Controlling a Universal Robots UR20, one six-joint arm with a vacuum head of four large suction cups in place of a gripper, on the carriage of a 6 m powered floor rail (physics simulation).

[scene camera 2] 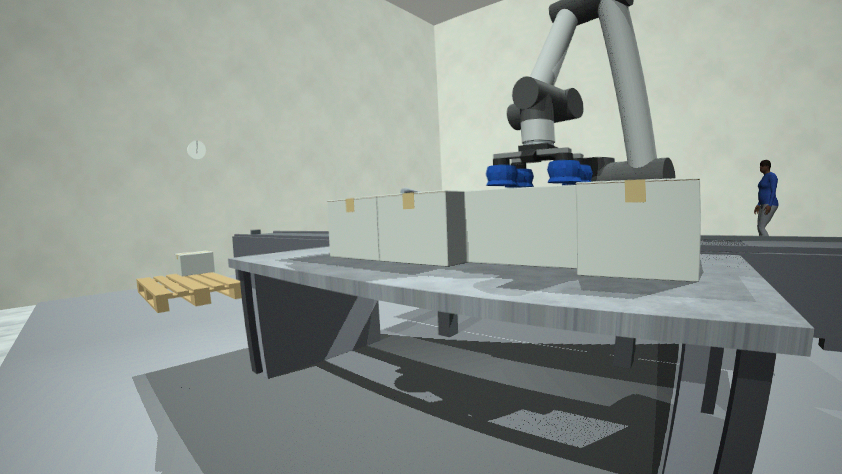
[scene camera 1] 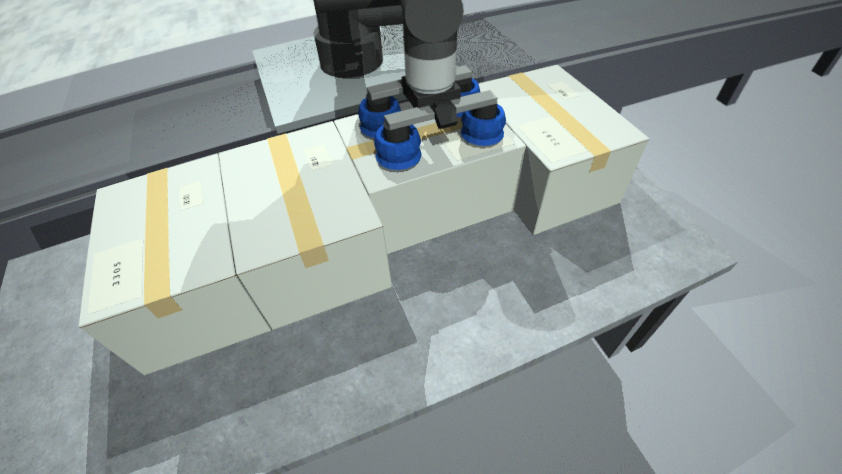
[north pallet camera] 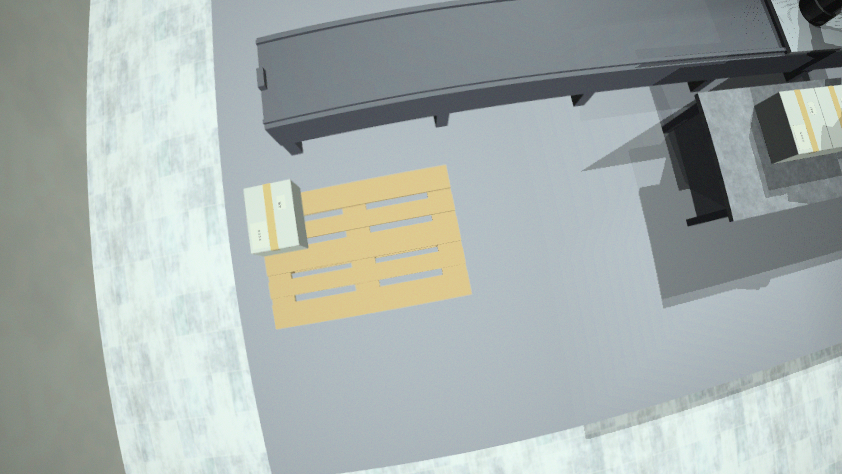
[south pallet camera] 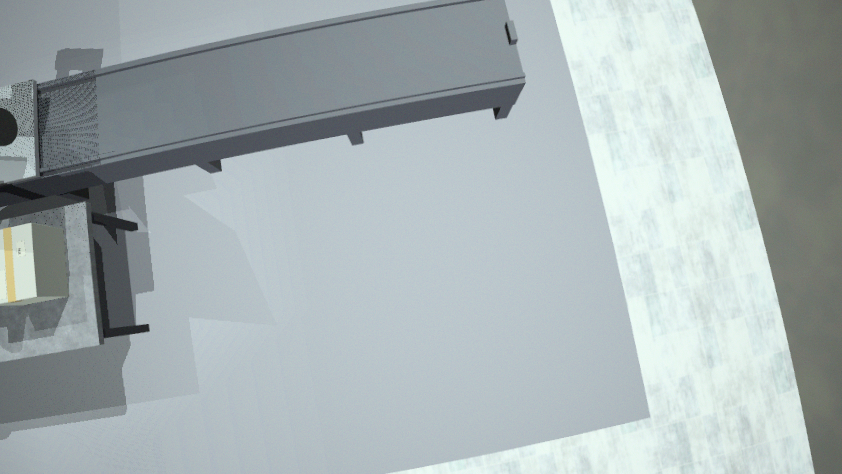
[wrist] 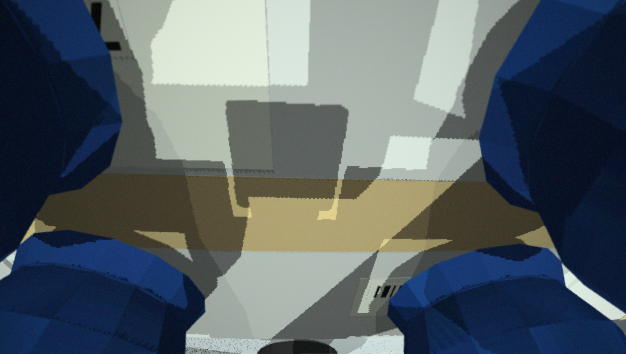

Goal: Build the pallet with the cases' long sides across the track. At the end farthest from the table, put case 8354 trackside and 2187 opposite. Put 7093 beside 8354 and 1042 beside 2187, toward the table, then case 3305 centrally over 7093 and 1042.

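Places are measured from the arm's base along level axes (x ahead, y left, z up), in millimetres.
Pixels of known places: hand, tool point: (scene camera 2: 540, 184) (scene camera 1: 431, 128) (wrist: 300, 225); arm's base, link origin: (scene camera 1: 351, 61) (north pallet camera: 812, 10).
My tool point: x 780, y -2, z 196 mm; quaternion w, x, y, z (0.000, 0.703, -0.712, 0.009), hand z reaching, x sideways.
For each thing: its top centre in the pictures, then the offset to it from my tool point. Level surfaces: height alone.
- case 7093, top centre: (wrist: 320, 219) (scene camera 1: 425, 131) (scene camera 2: 538, 189) dx -10, dy -9, dz -13 mm
- Case 2187, top centre: (scene camera 1: 554, 109) (scene camera 2: 643, 184) (south pallet camera: 9, 264) dx +38, dy +328, dz -13 mm
- case, top centre: (scene camera 1: 291, 184) (scene camera 2: 444, 193) (north pallet camera: 840, 115) dx +38, dy -347, dz -13 mm
- table, surface height: dz -236 mm
My vacuum gripper (scene camera 1: 433, 126) (scene camera 2: 539, 176) (wrist: 307, 200) is open, its four blue cups low over case 7093 (scene camera 1: 447, 197) (scene camera 2: 521, 229) (wrist: 300, 270), which stands on the table. Cups hide most of its label; contact is unclear. Case 2187 (scene camera 1: 577, 138) (scene camera 2: 639, 235) (south pallet camera: 23, 270) stands at one end of the row, case 3305 (scene camera 1: 123, 229) (scene camera 2: 352, 229) (north pallet camera: 789, 111) at the other. Between 3305 and 7093 stands another case (scene camera 1: 294, 200) (scene camera 2: 412, 232), its number not visible, likely 1042. A case (north pallet camera: 288, 229), likely 8354, stands trackside at the pallet's (north pallet camera: 385, 297) (scene camera 2: 191, 282) far end.
The floor rail (scene camera 1: 665, 35) (north pallet camera: 441, 70) (south pallet camera: 312, 76) runs behind the table (scene camera 1: 365, 400) (scene camera 2: 530, 303) and past the pallet. A person (scene camera 2: 767, 188) in blue stands beyond the rail at the right in scene camera 2.
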